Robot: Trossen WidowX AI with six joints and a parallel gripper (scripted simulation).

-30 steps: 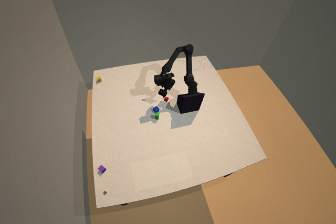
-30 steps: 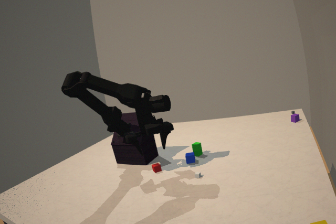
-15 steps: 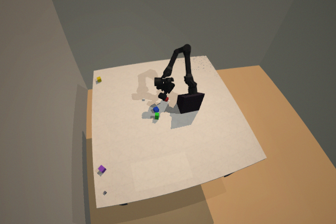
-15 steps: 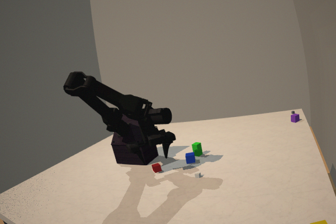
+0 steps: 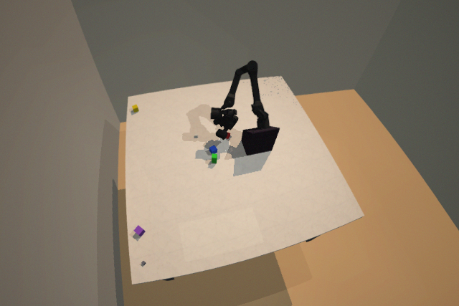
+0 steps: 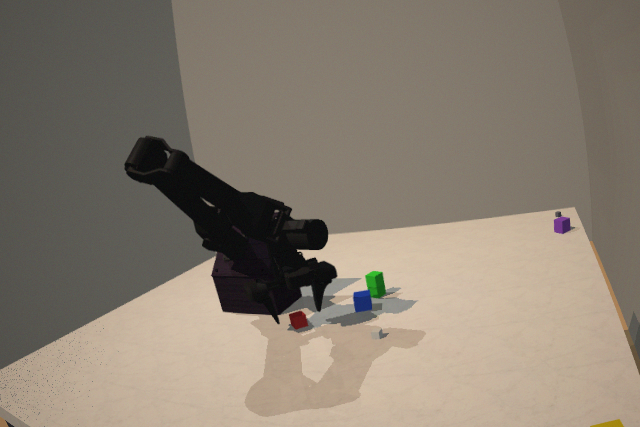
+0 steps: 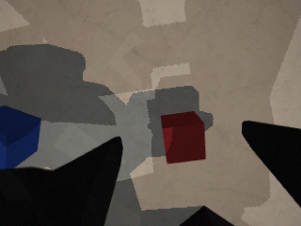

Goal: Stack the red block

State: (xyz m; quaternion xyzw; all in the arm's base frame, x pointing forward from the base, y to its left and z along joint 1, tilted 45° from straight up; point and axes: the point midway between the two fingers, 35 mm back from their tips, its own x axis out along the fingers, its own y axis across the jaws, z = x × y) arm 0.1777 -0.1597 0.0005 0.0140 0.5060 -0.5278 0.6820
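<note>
Right now my gripper tip is 1 cm above the red block. From my gripper tip the other things lie so: purple block 62 cm ahead, 46 cm to the left; then yellow block 56 cm ahead, 42 cm to the right; then blue block 11 cm ahead, 9 cm to the left.
</note>
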